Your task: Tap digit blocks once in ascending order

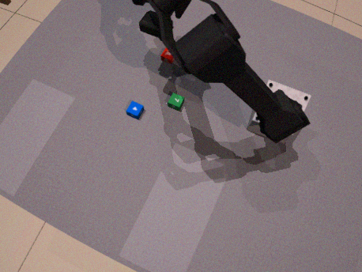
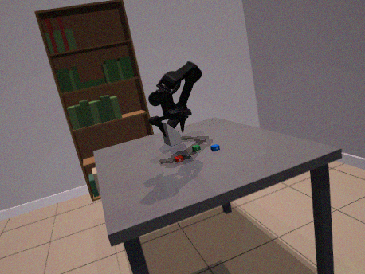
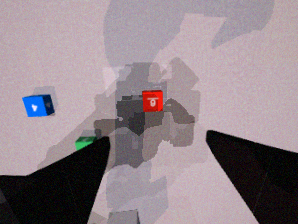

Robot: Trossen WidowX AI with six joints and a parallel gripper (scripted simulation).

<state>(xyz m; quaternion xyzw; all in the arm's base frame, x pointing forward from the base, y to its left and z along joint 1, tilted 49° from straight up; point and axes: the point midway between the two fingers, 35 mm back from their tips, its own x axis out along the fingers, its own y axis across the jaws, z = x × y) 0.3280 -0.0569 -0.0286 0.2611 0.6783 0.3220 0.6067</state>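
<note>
Right now the blue block is 18 cm to the left of my gripper tip and 11 cm below it. Round my gripper tip: red block (11 cm below, 1 cm ahead); then green block (12 cm to the left, 11 cm below, 8 cm behind).
</note>
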